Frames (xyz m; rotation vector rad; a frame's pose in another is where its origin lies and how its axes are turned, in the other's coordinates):
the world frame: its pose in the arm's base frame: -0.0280 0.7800 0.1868 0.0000 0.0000 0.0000
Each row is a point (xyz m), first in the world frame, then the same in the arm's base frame.
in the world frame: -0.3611 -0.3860 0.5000
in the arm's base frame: -0.3891 0.3940 0.6868
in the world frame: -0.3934 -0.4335 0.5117
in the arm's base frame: -0.4214 0.3465 0.6985
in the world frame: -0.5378 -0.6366 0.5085
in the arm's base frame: -0.5658 0.1434 0.6953
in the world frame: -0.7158 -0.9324 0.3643
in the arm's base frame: -0.7438 -0.1524 0.5511
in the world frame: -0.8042 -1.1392 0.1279
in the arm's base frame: -0.8322 -0.3592 0.3147
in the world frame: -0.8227 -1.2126 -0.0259
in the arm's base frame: -0.8507 -0.4326 0.1609
